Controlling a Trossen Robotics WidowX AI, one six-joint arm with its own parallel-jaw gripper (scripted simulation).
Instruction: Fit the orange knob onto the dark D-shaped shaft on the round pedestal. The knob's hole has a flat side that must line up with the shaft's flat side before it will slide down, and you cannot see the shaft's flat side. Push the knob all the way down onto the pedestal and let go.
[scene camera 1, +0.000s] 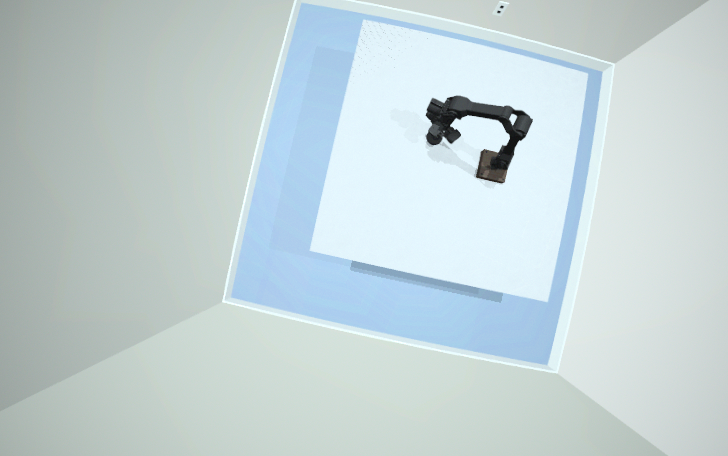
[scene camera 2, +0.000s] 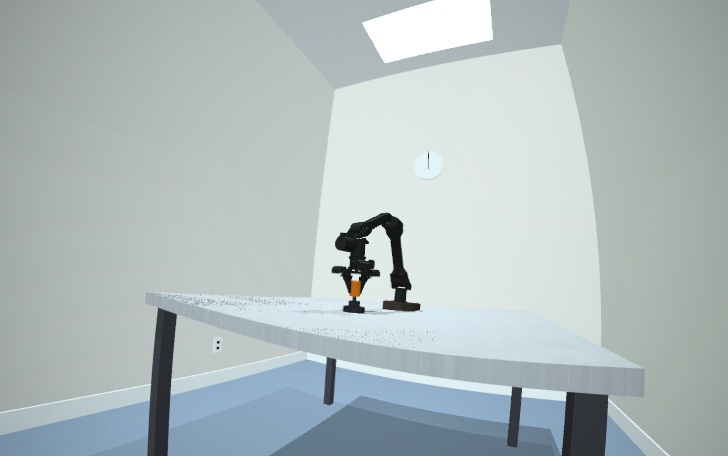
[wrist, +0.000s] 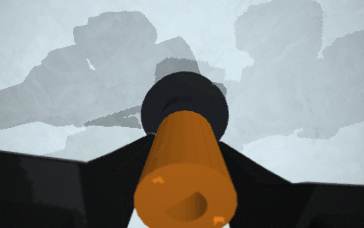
Observation:
I see my gripper (scene camera 2: 354, 293) and a round pedestal (wrist: 184, 90).
My gripper also shows in the wrist view (wrist: 184, 144).

